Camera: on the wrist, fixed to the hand. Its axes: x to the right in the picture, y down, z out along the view.
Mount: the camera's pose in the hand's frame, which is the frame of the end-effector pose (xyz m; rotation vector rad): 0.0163 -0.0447 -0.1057 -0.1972 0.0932 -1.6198
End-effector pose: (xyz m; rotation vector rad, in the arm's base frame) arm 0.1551 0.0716 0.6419 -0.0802 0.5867 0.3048
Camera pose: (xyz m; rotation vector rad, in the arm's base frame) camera 0.1253 0.0163 0.5445 -0.7118 0.4273 -1.2220
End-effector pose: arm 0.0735 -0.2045 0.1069 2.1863 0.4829 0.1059
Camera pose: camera 0.0492 -0.0949 0.1358 1.0655 1.9800 -0.5868
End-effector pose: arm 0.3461 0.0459 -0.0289 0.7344 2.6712 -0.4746
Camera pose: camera 0.2852 0.0586 0.0689 1.5742 -2.6278 0.4326
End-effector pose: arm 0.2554 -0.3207 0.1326 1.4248 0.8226 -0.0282
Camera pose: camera 0.1948 -0.2298 0.0939 0.2667 1.7892 -1.0693
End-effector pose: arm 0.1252 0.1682 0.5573 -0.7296 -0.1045 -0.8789
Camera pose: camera 0.0815 0.0731 0.5074 -0.7013 -0.5777 -2.4835
